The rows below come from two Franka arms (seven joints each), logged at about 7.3 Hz.
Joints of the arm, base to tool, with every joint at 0 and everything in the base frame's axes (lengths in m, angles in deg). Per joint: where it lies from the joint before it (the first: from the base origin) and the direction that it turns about. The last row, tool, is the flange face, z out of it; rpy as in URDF.
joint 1: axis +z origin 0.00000 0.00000 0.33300
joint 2: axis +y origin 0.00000 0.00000 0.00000
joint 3: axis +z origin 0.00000 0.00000 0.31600
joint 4: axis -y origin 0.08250 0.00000 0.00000
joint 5: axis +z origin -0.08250 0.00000 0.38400
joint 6: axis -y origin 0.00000 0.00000 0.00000
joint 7: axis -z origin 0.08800 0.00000 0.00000
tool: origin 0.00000 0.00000 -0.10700 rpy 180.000 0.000 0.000
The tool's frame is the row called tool.
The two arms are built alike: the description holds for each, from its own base.
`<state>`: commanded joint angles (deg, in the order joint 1, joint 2, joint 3, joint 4, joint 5, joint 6, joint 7); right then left.
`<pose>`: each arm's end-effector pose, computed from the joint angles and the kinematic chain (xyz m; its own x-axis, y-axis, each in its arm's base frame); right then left.
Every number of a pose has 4 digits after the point.
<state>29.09 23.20 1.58 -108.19 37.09 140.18 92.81 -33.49 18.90 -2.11 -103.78 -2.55 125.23 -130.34</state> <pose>0.5563 0.3292 0.3069 0.0105 -0.8868 -0.4621 -0.9999 -0.0073 -0.0087 0.5211 -0.3730 0.3645 -0.1093 0.9918 -0.0660 0.9940 0.1097 0.0015</pose>
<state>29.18 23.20 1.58 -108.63 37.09 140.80 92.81 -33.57 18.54 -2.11 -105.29 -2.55 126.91 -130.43</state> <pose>0.5550 0.3286 0.3044 0.0089 -0.8883 -0.4592 -0.9999 -0.0040 -0.0116 0.5177 -0.3716 0.3592 -0.1101 0.9913 -0.0715 0.9938 0.1110 0.0089</pose>
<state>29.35 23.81 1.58 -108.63 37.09 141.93 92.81 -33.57 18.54 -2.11 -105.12 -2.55 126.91 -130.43</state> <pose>0.5558 0.3294 0.2991 0.0073 -0.8902 -0.4555 -0.9998 0.0020 -0.0199 0.5183 -0.3720 0.3605 -0.1099 0.9912 -0.0735 0.9938 0.1110 0.0111</pose>
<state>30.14 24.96 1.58 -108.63 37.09 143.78 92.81 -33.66 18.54 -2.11 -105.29 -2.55 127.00 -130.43</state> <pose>0.5539 0.3355 0.2888 0.0118 -0.8939 -0.4482 -0.9995 0.0025 -0.0312 0.5172 -0.3725 0.3593 -0.1085 0.9914 -0.0725 0.9939 0.1095 0.0101</pose>
